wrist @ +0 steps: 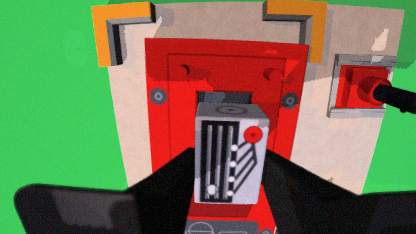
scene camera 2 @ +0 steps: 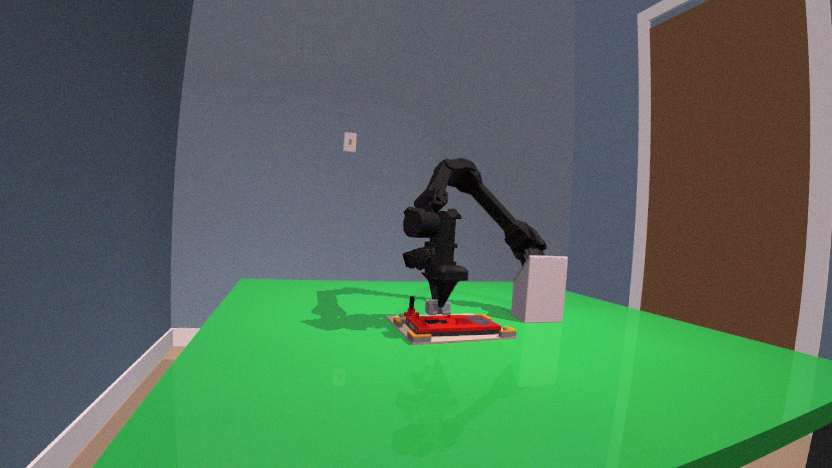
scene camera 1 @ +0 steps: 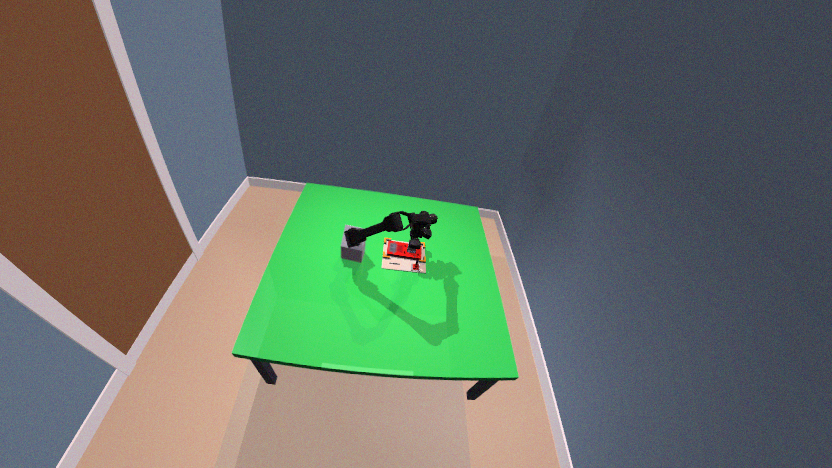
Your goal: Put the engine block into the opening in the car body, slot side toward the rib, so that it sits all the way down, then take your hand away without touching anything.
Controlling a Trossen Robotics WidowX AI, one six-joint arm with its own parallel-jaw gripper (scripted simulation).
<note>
The gripper (scene camera 2: 438, 305) holds an engine block (wrist: 231, 139). Further things: a car body (scene camera 2: 452, 325).
The car body also shows in the wrist view (wrist: 180, 73). The gripper also shows in the wrist view (wrist: 227, 156).
</note>
